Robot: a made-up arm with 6 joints. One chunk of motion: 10 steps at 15 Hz.
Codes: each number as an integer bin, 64 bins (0 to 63) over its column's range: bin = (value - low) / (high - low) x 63, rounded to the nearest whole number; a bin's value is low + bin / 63 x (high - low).
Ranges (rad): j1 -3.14..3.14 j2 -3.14..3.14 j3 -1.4..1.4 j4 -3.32..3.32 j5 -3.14..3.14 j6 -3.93..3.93
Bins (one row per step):
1: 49 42 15 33 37 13
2: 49 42 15 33 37 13
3: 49 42 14 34 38 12
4: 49 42 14 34 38 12
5: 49 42 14 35 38 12
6: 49 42 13 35 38 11
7: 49 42 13 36 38 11
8: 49 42 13 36 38 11
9: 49 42 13 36 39 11
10: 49 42 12 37 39 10
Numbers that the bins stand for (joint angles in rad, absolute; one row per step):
1: 1.7444 1.0467 -0.7333 0.1581 0.5483 -2.3081
2: 1.7444 1.0467 -0.7333 0.1581 0.5483 -2.3081
3: 1.7444 1.0467 -0.7778 0.2635 0.6479 -2.4329
4: 1.7444 1.0467 -0.7778 0.2635 0.6479 -2.4329
5: 1.7444 1.0467 -0.7778 0.3689 0.6479 -2.4329
6: 1.7444 1.0467 -0.8222 0.3689 0.6479 -2.5576
7: 1.7444 1.0467 -0.8222 0.4743 0.6479 -2.5576
8: 1.7444 1.0467 -0.8222 0.4743 0.6479 -2.5576
9: 1.7444 1.0467 -0.8222 0.4743 0.7476 -2.5576
10: 1.7444 1.0467 -0.8667 0.5797 0.7476 -2.6824

